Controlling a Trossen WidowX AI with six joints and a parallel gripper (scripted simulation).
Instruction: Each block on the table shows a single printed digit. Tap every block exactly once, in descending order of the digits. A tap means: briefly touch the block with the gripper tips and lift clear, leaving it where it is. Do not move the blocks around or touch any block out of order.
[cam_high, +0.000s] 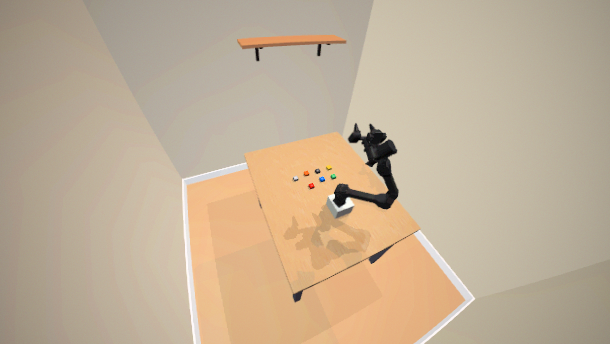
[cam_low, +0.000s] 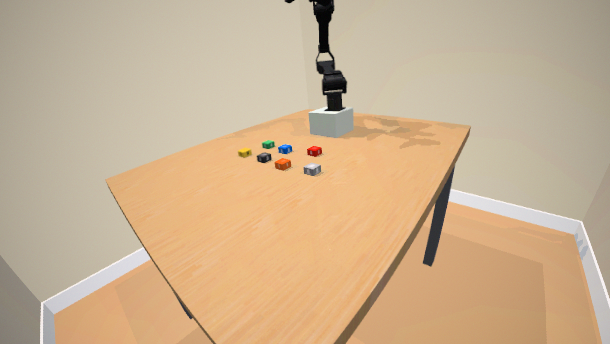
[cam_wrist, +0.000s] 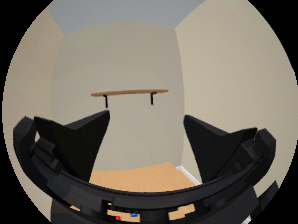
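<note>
Right now my gripper tip is 56 cm above the blue block, 16 cm short of it and 5 cm to the right of it. The rest, counted from my gripper tip: yellow block (56 cm below, 23 cm ahead, 7 cm to the right); then green block (56 cm below, 14 cm ahead, 4 cm to the right); then red block (56 cm below, 16 cm to the left, 14 cm ahead).
</note>
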